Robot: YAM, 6 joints.
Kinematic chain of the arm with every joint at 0, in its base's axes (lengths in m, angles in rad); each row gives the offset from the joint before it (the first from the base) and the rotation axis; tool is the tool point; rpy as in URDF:
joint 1: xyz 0 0 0.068 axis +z
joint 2: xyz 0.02 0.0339 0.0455 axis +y
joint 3: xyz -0.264 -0.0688 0 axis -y
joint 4: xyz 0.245 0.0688 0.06 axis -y
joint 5: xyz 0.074 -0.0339 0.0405 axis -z
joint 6: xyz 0.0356 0 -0.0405 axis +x
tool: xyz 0 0 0 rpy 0 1.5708 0
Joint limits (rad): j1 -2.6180..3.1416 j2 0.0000..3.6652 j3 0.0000..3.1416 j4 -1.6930..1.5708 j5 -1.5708..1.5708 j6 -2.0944..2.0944
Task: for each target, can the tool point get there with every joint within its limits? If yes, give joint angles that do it. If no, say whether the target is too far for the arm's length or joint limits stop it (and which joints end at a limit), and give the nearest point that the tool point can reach.
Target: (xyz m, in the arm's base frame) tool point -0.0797 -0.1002 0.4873
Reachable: yes | joints 1.1156 0.4749 1.8325 -1.3483 -0.8835 1.6880
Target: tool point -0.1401 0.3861 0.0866
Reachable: yes | joints 1.9983 2.1808 1.1365 0.2717 1.1560 1.1543
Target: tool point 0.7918 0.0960 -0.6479
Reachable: no: too far | nearest point 0.4829 0.0586 -0.2912 | short by 0.473 m
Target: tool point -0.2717 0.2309 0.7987
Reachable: no: too far | nearest point -0.2255 0.1916 0.6752 | short by 0.138 m
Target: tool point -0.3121 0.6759 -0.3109
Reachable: no: too far | nearest point -0.2349 0.5087 -0.2023 | short by 0.214 m
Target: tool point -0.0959 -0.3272 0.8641
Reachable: no: too far | nearest point -0.0748 -0.2553 0.6889 | short by 0.191 m
